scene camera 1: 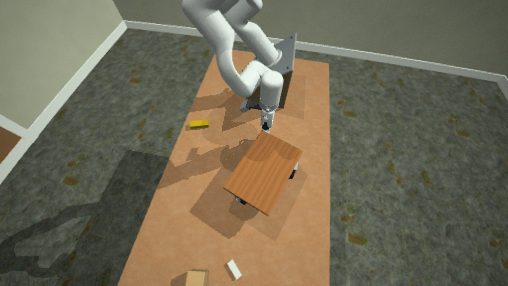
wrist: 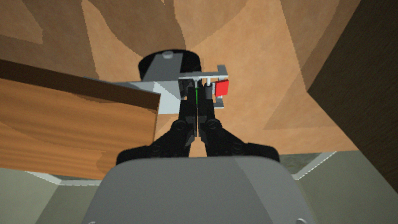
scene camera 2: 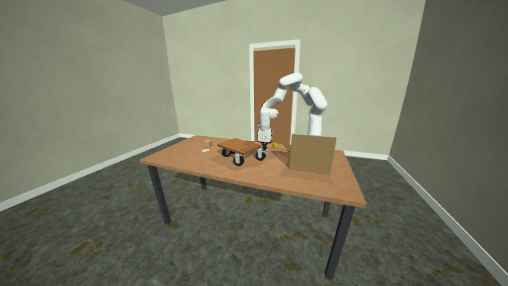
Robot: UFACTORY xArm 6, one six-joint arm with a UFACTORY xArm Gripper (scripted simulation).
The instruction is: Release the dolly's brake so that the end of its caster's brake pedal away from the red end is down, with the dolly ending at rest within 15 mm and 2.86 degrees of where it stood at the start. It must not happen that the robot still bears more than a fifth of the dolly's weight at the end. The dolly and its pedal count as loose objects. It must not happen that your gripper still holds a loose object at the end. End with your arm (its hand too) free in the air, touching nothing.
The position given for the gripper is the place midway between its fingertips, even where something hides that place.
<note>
In view: the gripper (wrist: 197, 98) and a caster (wrist: 163, 74).
</note>
